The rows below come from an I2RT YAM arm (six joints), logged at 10 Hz.
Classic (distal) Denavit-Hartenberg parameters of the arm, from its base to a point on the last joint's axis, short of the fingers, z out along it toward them. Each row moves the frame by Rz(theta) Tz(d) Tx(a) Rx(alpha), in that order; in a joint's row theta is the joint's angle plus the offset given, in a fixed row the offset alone. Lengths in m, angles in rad.
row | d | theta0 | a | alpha
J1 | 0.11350 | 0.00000 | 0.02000 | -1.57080
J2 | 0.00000 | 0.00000 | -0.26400 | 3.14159
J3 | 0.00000 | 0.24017 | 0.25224 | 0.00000
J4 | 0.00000 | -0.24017 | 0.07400 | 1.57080
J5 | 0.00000 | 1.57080 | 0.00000 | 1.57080
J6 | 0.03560 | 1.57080 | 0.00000 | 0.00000
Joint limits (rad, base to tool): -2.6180..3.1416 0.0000..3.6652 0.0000..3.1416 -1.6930..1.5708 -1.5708..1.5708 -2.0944..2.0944
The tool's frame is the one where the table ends.
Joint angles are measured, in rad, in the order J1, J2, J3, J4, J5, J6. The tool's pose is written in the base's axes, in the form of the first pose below.
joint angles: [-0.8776, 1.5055, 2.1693, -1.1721, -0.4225, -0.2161]
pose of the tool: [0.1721 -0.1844 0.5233], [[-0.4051 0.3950 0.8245], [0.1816 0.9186 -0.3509], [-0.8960 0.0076 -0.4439]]
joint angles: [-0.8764, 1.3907, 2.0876, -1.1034, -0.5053, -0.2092]
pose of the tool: [0.1532 -0.1570 0.5349], [[-0.3281 0.3269 0.8863], [0.1100 0.9451 -0.3079], [-0.9382 -0.0035 -0.3460]]
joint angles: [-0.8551, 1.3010, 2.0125, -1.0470, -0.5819, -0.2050]
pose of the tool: [0.1420 -0.1335 0.5392], [[-0.2705 0.2399 0.9324], [0.0519 0.9707 -0.2347], [-0.9613 -0.0150 -0.2751]]
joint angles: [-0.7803, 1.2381, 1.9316, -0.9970, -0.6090, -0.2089]
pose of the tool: [0.1439 -0.1138 0.5349], [[-0.2470 0.1409 0.9587], [0.0051 0.9896 -0.1441], [-0.9690 -0.0307 -0.2451]]
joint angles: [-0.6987, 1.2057, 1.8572, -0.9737, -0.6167, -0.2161]
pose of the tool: [0.1525 -0.1012 0.5237], [[-0.2593 0.0503 0.9645], [-0.0107 0.9984 -0.0549], [-0.9657 -0.0245 -0.2583]]
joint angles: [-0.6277, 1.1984, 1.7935, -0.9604, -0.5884, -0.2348]
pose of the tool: [0.1654 -0.0956 0.5094], [[-0.2972 -0.0002 0.9548], [-0.0234 0.9997 -0.0071], [-0.9545 -0.0245 -0.2972]]
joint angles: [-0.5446, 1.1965, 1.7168, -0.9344, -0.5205, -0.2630]
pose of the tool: [0.1822 -0.0896 0.4909], [[-0.3479 -0.0315 0.9370], [-0.0530 0.9985 0.0139], [-0.9360 -0.0448 -0.3491]]
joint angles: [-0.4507, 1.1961, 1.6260, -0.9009, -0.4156, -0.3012]
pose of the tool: [0.2007 -0.0812 0.4675], [[-0.4122 -0.0499 0.9097], [-0.1020 0.9947 0.0083], [-0.9054 -0.0894 -0.4151]]
